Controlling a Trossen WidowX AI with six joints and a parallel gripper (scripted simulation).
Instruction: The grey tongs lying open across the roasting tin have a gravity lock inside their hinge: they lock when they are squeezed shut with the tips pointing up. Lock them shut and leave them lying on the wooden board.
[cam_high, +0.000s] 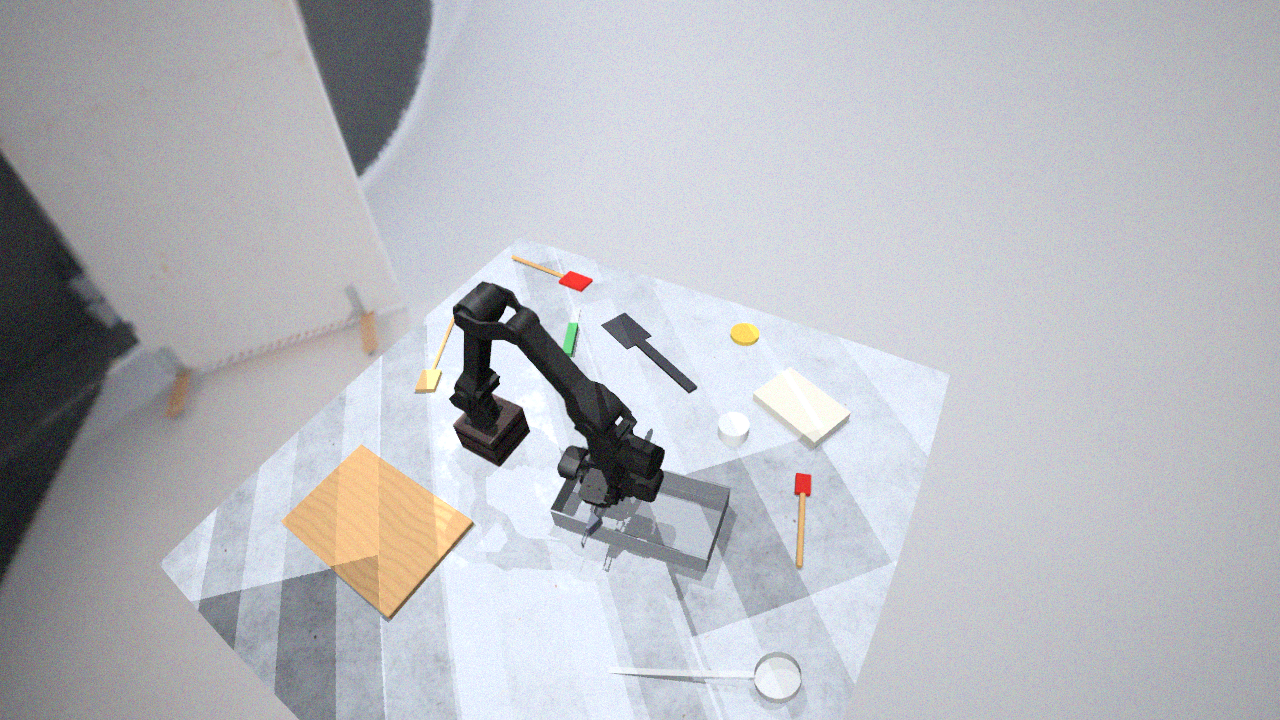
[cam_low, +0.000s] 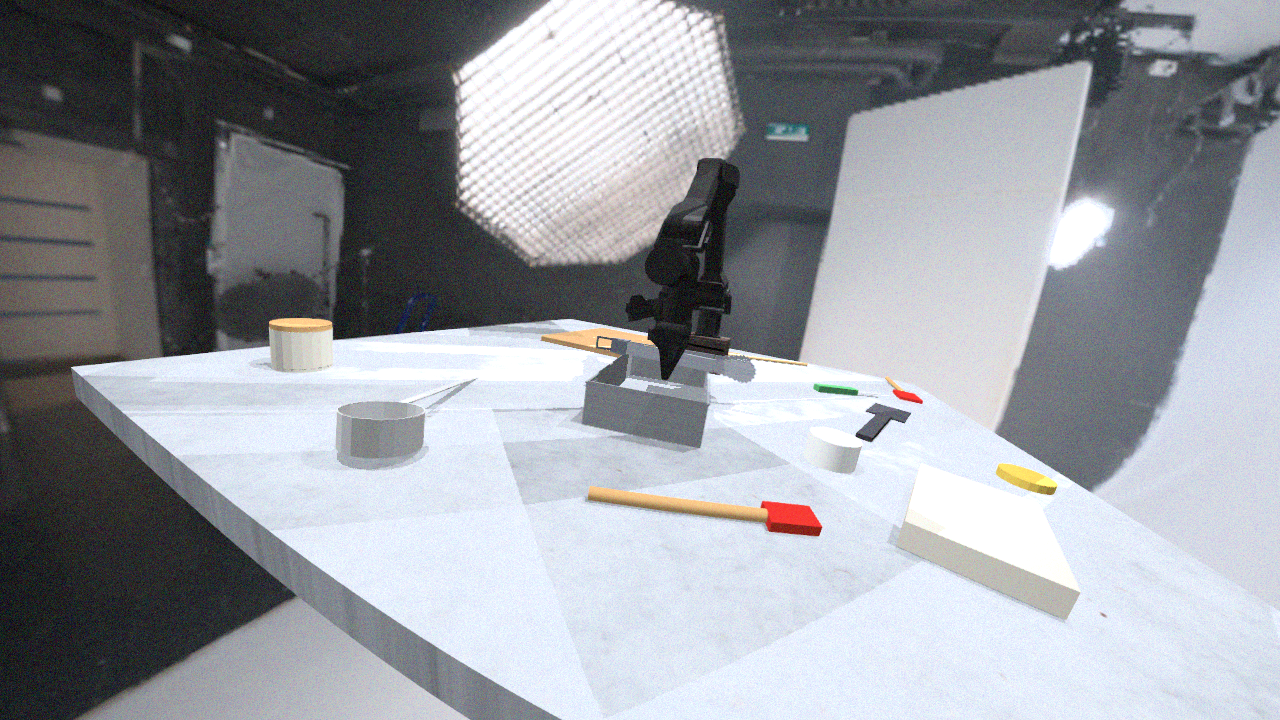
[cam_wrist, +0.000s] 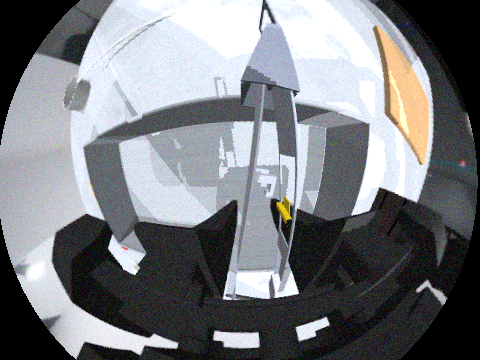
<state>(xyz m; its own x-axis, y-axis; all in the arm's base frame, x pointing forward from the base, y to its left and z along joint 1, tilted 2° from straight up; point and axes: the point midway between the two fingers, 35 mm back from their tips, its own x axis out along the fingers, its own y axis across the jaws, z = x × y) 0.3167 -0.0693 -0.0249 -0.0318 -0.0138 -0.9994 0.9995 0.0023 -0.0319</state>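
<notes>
Now: the roasting tin 60 mm ahead of my gripper tip and 10 mm to the right of it. From my gripper tip the other things lie so: white cylinder (170 mm ahead, 240 mm to the left, 10 mm below); cream block (300 mm ahead, 340 mm to the left, 20 mm below); black spatula (90 mm behind, 430 mm to the left, 30 mm below).
</notes>
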